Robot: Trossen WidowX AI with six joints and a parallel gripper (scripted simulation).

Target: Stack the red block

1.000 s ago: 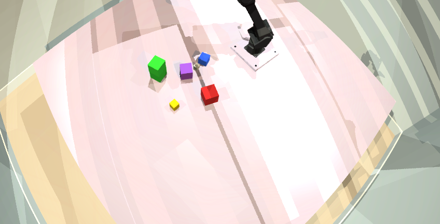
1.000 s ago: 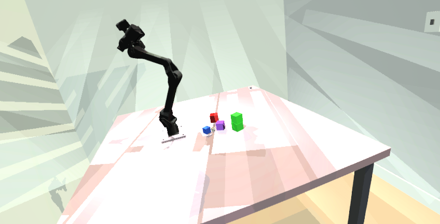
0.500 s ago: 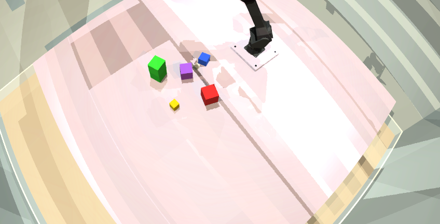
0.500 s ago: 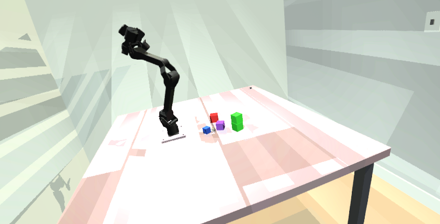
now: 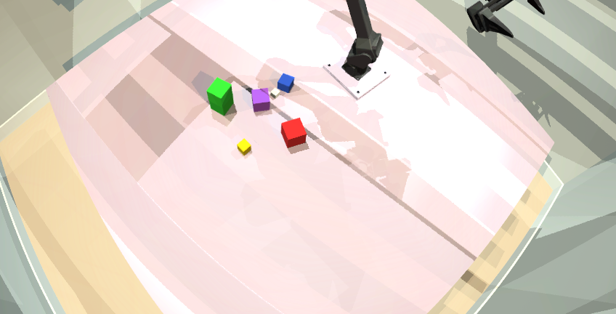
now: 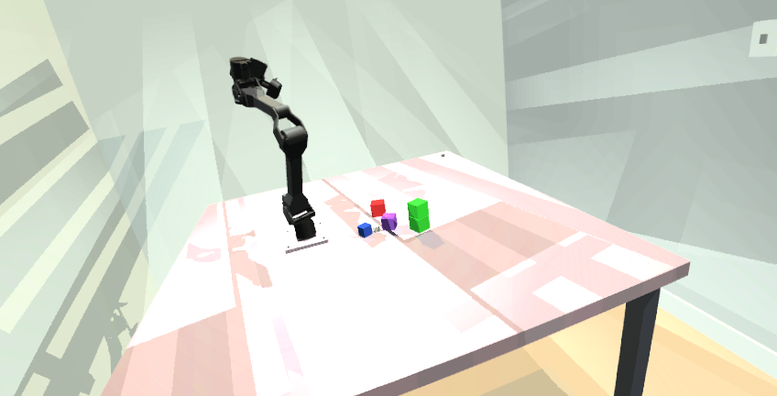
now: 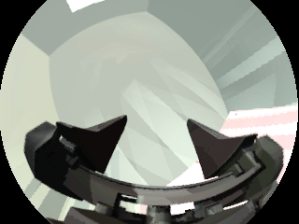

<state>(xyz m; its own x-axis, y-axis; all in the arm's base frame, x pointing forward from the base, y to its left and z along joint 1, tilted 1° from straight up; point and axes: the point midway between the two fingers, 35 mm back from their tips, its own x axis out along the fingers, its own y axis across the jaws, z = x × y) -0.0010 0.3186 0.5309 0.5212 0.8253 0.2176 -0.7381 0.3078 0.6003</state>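
The red block is 54 cm below my gripper tip, 31 cm to the right of it and 26 cm ahead of it. Also, from my gripper tip: small yellow block (55 cm below, 37 cm to the right, 37 cm ahead); purple block (54 cm below, 44 cm to the right, 25 cm ahead); blue block (54 cm below, 43 cm to the right, 17 cm ahead).
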